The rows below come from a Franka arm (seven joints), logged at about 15 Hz.
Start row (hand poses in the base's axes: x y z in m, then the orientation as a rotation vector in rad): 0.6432 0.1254 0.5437 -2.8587 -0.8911 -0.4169
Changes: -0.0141 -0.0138 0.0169 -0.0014 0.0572 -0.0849; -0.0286 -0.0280 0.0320 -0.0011 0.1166 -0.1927; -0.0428 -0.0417 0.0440 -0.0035 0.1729 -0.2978; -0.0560 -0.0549 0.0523 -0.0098 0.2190 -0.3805; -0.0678 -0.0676 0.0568 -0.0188 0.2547 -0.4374; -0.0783 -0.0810 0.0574 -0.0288 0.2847 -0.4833; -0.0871 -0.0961 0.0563 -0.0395 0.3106 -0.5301; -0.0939 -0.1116 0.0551 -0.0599 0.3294 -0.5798; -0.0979 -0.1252 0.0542 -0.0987 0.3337 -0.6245
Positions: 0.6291 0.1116 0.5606 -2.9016 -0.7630 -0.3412; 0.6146 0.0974 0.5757 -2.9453 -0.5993 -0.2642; 0.6004 0.0837 0.5877 -2.9803 -0.4390 -0.1895; 0.5872 0.0705 0.5960 -3.0044 -0.3128 -0.1258; 0.5754 0.0578 0.6005 -3.0207 -0.2259 -0.0740; 0.5649 0.0444 0.6011 -3.0336 -0.1559 -0.0291; 0.5561 0.0293 0.6000 -3.0462 -0.0848 0.0103; 0.5493 0.0138 0.5988 -3.0682 -0.0118 0.0442; 0.5453 0.0002 0.5979 -3.1089 0.0494 0.0664
